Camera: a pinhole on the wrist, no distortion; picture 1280 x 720 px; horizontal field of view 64.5 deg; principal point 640.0 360.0 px. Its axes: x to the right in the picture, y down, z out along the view. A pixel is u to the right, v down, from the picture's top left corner.
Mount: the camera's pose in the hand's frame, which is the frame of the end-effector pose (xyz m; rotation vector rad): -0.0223 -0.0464 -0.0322 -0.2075 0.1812 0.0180
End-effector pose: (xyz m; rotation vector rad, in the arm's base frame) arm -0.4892 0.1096 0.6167 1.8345 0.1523 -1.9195
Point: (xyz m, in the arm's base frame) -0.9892 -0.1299 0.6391
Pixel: 554 248
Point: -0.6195 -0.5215 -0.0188
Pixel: outside the picture
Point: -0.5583 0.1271 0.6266
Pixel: 538 206
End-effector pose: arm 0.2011 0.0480 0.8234 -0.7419 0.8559 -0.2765
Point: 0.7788 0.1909 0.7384
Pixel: 1108 447
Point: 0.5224 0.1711 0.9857
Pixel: 632 151
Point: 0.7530 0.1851 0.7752
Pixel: 1064 406
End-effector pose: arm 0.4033 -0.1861 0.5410 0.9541 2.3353 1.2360
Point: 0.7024 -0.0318 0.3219
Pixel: 218 274
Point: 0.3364 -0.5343 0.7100
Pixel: behind the camera
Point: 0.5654 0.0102 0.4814
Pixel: 606 633
